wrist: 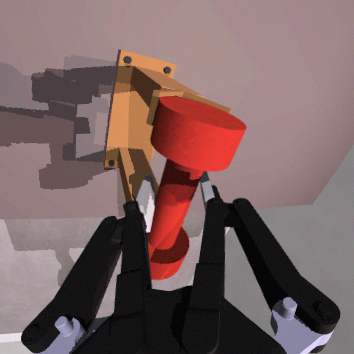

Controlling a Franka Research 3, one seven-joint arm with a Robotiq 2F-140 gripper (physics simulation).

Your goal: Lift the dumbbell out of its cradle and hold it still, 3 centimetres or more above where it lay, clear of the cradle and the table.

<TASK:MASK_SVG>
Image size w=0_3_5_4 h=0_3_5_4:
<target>my gripper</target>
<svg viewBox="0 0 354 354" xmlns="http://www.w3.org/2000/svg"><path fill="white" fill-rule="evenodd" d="M340 311L330 298L299 274L251 203L242 197L233 199L232 203L224 202L220 198L217 187L210 184L207 171L203 170L200 177L205 218L198 263L195 264L192 285L186 285L170 291L152 289L146 232L150 231L156 193L152 175L150 174L144 175L134 200L127 201L122 205L125 213L124 217L117 219L116 216L111 215L101 220L53 299L24 328L20 340L33 354L306 354L308 352L317 353L322 350L340 317ZM121 253L120 274L116 276L113 313L87 337L87 333L95 319ZM225 226L233 227L266 303L271 310L270 326L274 332L273 337L268 335L224 298Z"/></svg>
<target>red dumbbell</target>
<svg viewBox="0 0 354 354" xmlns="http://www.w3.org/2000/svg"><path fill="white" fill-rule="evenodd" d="M178 96L159 97L150 135L152 147L166 157L154 201L150 231L146 232L151 279L154 280L168 278L180 267L189 248L189 239L181 224L203 170L219 171L227 168L246 129L246 125L240 119L226 111L196 100Z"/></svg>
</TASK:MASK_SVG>
